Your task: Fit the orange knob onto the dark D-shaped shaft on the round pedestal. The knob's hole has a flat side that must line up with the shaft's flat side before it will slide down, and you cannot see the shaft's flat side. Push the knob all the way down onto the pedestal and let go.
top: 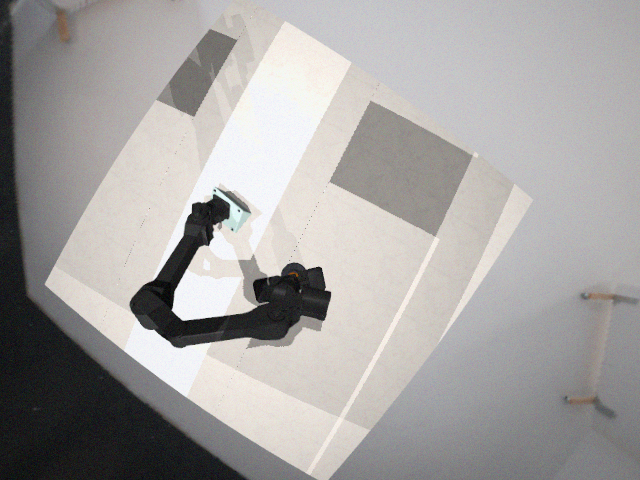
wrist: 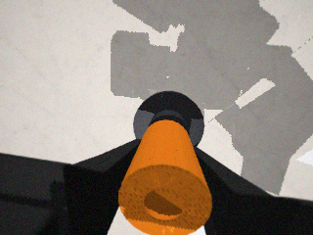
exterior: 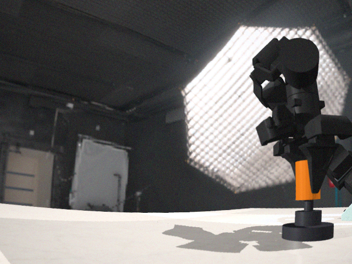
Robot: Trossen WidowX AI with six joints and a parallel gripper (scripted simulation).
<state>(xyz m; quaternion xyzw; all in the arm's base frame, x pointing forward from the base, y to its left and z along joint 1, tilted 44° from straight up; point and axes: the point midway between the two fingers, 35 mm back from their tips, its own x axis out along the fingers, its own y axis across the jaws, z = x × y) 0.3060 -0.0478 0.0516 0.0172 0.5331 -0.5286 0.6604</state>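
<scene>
Right now the orange knob is 20 mm above my gripper tip. The rest, counted from my gripper tip: round pedestal: 40 mm below.
</scene>
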